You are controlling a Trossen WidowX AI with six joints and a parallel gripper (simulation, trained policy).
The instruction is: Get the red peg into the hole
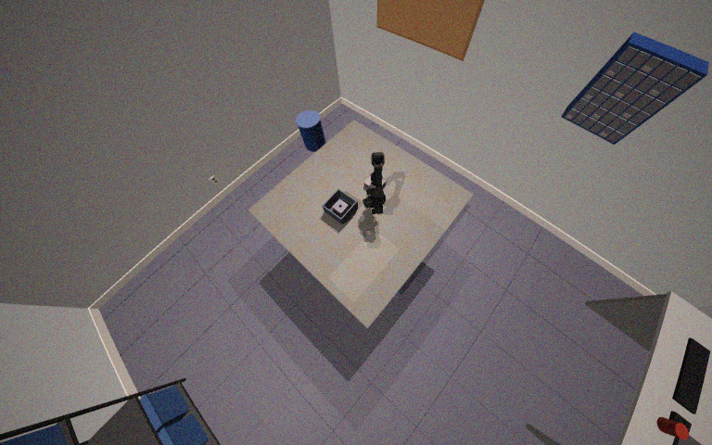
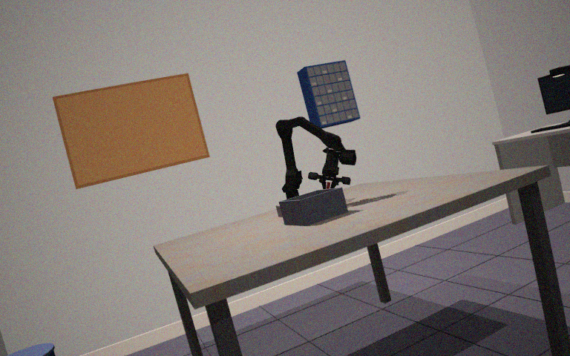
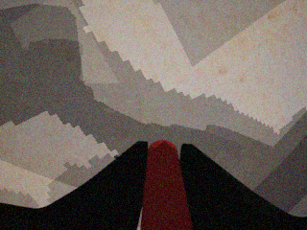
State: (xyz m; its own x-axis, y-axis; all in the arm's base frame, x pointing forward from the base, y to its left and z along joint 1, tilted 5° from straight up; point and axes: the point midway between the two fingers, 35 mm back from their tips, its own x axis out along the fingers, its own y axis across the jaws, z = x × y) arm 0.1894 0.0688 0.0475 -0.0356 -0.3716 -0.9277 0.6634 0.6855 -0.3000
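Now: gripper tip 18 cm to the left of the dark box, 14 cm short of it and 2 cm above it. From my gripper tip the other things lie so: red peg (3 cm above, 1 cm to the left).
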